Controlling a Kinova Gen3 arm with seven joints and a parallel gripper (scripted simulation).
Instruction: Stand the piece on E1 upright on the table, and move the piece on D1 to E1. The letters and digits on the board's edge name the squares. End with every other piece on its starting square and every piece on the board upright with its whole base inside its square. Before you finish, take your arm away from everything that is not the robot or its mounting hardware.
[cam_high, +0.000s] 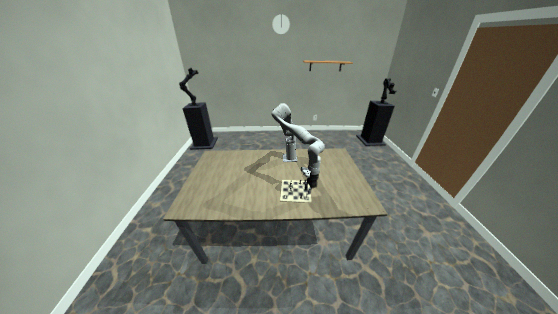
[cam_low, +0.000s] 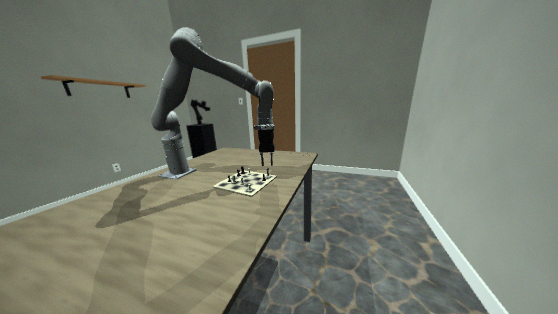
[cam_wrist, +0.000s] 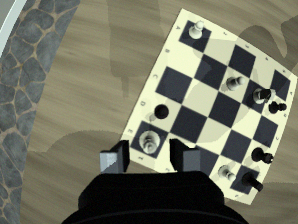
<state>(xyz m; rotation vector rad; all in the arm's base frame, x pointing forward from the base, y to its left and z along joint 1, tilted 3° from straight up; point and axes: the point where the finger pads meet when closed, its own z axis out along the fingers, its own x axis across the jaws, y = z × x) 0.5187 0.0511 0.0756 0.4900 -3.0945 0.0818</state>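
The white piece is 6 cm below my hand. The rest, counted from my hand: chessboard: 9 cm behind, 8 cm below, 7 cm to the right.
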